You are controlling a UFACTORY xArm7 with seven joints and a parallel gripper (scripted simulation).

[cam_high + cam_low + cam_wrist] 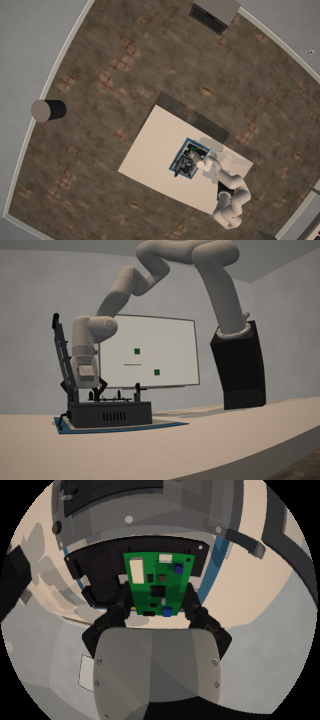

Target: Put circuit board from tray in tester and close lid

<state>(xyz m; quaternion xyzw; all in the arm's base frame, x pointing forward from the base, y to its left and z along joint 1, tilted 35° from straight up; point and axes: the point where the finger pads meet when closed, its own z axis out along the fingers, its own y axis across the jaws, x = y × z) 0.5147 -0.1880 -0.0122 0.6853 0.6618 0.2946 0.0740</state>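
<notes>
My gripper is now 220 mm to the right of the latch hook, 110 mm past it and 40 mm below it. From my hand the other things lie so: lid 170 mm to the left, 130 mm above, 70 mm ahead; green circuit board right at my hand.
</notes>
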